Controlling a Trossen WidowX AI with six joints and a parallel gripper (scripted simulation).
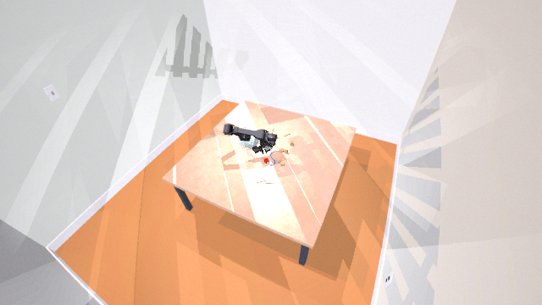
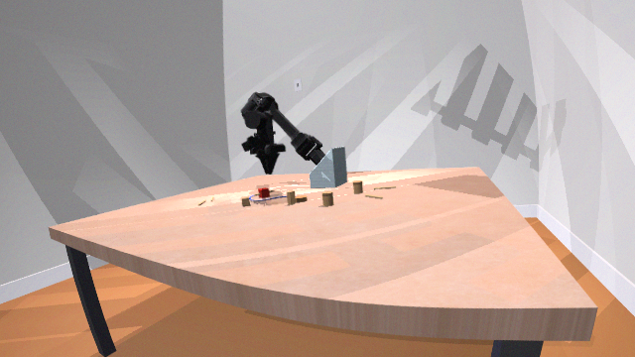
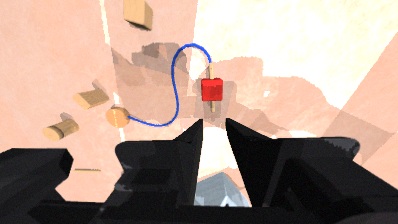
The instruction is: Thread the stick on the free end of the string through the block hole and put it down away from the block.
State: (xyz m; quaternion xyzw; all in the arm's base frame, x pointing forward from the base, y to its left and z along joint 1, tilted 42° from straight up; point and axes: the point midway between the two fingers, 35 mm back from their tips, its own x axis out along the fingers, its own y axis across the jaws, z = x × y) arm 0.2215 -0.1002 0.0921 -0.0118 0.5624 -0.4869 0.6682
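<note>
Right now my gripper tip is 60 mm above the red block, 20 mm to the left of it and 20 mm short of it. The rest, counted from my gripper tip: thin wooden stick 60 mm below, 30 mm to the right, 30 mm ahead; then round wooden button 150 mm to the left, 100 mm ahead, 70 mm below; then small wooden piece 150 mm ahead, 60 mm below, 10 mm to the right.
</note>
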